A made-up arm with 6 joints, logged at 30 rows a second.
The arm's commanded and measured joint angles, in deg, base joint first. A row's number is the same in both.
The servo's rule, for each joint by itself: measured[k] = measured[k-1] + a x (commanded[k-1-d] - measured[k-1]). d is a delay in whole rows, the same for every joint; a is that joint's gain. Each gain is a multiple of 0.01, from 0.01 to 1. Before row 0 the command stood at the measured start. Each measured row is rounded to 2 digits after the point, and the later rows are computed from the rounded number. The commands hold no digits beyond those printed.
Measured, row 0:
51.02 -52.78 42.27 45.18 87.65 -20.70
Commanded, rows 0 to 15:
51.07 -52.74 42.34 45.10 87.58 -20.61
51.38 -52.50 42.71 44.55 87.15 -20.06
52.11 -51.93 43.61 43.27 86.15 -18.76
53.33 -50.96 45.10 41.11 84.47 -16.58
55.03 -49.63 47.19 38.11 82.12 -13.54
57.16 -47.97 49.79 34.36 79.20 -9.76
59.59 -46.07 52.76 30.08 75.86 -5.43
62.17 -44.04 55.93 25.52 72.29 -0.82
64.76 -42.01 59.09 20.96 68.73 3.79
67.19 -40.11 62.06 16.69 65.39 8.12
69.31 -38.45 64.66 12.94 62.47 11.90
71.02 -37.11 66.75 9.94 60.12 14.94
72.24 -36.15 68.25 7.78 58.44 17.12
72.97 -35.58 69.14 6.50 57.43 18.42
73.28 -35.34 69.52 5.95 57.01 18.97
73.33 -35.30 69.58 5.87 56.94 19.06
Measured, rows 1 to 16:
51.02 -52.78 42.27 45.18 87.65 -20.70
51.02 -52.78 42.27 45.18 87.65 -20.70
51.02 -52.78 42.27 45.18 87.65 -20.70
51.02 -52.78 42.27 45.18 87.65 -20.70
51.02 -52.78 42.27 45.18 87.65 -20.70
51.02 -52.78 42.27 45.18 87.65 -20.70
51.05 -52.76 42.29 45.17 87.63 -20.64
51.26 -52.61 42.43 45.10 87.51 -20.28
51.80 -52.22 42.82 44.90 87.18 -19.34
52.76 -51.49 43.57 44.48 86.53 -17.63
54.19 -50.41 44.76 43.78 85.47 -15.09
56.06 -48.99 46.42 42.74 83.97 -11.79
58.28 -47.30 48.51 41.35 82.02 -7.85
60.73 -45.41 50.96 39.61 79.68 -3.49
63.27 -43.44 53.64 37.56 77.05 1.02
65.74 -41.51 56.42 35.26 74.25 5.42
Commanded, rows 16 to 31:
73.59 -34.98 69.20 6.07 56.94 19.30
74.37 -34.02 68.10 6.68 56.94 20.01
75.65 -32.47 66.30 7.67 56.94 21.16
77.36 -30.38 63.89 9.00 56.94 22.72
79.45 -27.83 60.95 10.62 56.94 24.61
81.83 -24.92 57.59 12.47 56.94 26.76
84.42 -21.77 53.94 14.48 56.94 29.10
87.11 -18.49 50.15 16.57 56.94 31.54
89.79 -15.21 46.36 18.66 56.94 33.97
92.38 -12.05 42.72 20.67 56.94 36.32
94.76 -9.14 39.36 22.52 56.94 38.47
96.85 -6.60 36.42 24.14 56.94 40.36
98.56 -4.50 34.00 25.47 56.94 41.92
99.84 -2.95 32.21 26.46 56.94 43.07
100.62 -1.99 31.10 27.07 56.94 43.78
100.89 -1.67 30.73 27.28 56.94 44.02
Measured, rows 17 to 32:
67.99 -39.74 59.14 32.80 71.42 9.44
69.90 -38.21 61.65 30.29 68.71 12.85
71.37 -37.02 63.83 27.81 66.25 15.50
72.38 -36.18 65.58 25.47 64.13 17.31
72.95 -35.69 66.88 23.32 62.42 18.34
73.19 -35.46 67.77 21.40 61.10 18.79
73.44 -35.18 68.24 19.71 60.10 19.11
74.03 -34.51 68.19 18.28 59.34 19.67
75.05 -33.33 67.57 17.11 58.76 20.59
76.51 -31.62 66.36 16.22 58.32 21.91
78.36 -29.42 64.57 15.60 57.99 23.58
80.55 -26.81 62.27 15.26 57.74 25.55
82.99 -23.89 59.52 15.17 57.55 27.75
85.59 -20.76 56.43 15.32 57.40 30.10
88.24 -17.54 53.11 15.69 57.29 32.50
90.85 -14.36 49.68 16.24 57.21 34.87

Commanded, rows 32 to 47:
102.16 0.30 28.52 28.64 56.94 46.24
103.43 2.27 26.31 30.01 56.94 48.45
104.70 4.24 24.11 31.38 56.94 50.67
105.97 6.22 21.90 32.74 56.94 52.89
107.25 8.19 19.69 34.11 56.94 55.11
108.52 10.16 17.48 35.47 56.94 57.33
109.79 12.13 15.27 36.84 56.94 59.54
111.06 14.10 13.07 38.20 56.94 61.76
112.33 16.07 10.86 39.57 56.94 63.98
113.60 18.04 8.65 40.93 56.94 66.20
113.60 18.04 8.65 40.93 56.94 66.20
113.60 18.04 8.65 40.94 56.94 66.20
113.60 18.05 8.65 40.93 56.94 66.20
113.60 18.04 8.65 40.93 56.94 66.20
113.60 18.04 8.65 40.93 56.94 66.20
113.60 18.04 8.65 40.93 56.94 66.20
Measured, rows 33 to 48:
93.31 -11.33 46.27 16.93 57.15 37.10
95.54 -8.59 43.02 17.72 57.10 39.12
97.44 -6.22 40.04 18.57 57.06 40.86
98.95 -4.32 37.46 19.44 57.03 42.23
100.00 -2.97 35.36 20.28 57.01 43.19
100.56 -2.22 33.83 21.05 56.99 43.70
101.57 -0.76 32.08 21.88 56.98 45.27
102.74 1.00 30.18 22.77 56.97 47.24
103.97 2.88 28.18 23.72 56.96 49.37
105.23 4.82 26.11 24.71 56.96 51.55
106.50 6.77 23.99 25.74 56.96 53.76
107.77 8.74 21.84 26.81 56.96 55.97
109.04 10.71 19.67 27.91 56.96 58.18
110.31 12.68 17.49 29.04 56.96 60.40
111.58 14.65 15.30 30.20 56.96 62.62
112.85 16.62 13.11 31.38 56.96 64.84

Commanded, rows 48 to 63:
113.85 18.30 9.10 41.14 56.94 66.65
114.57 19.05 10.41 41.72 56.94 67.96
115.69 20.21 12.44 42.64 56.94 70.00
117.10 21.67 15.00 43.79 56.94 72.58
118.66 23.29 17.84 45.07 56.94 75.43
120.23 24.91 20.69 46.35 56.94 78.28
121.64 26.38 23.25 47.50 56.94 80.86
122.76 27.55 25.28 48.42 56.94 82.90
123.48 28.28 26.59 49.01 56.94 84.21
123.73 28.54 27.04 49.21 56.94 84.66
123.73 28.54 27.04 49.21 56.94 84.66
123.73 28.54 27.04 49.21 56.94 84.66
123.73 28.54 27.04 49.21 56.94 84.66
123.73 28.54 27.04 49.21 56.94 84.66
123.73 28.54 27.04 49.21 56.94 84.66
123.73 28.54 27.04 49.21 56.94 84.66
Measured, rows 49 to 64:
113.32 17.44 11.64 32.43 56.96 65.68
113.50 17.79 10.65 33.37 56.96 66.00
113.56 17.94 9.99 34.20 56.96 66.12
113.59 18.00 9.55 34.94 56.96 66.17
113.60 18.02 9.25 35.60 56.96 66.19
113.60 18.03 9.05 36.19 56.96 66.20
113.76 18.19 9.07 36.73 56.96 66.48
114.27 18.69 9.51 37.28 56.96 67.40
115.16 19.57 10.48 37.87 56.96 69.01
116.38 20.79 11.97 38.52 56.96 71.22
117.82 22.24 13.91 39.24 56.96 73.83
119.34 23.79 16.15 40.02 56.96 76.59
120.79 25.29 18.49 40.84 56.96 79.24
122.03 26.60 20.73 41.67 56.96 81.51
122.94 27.57 22.66 42.48 56.96 83.18
123.44 28.13 24.11 43.22 56.96 84.10

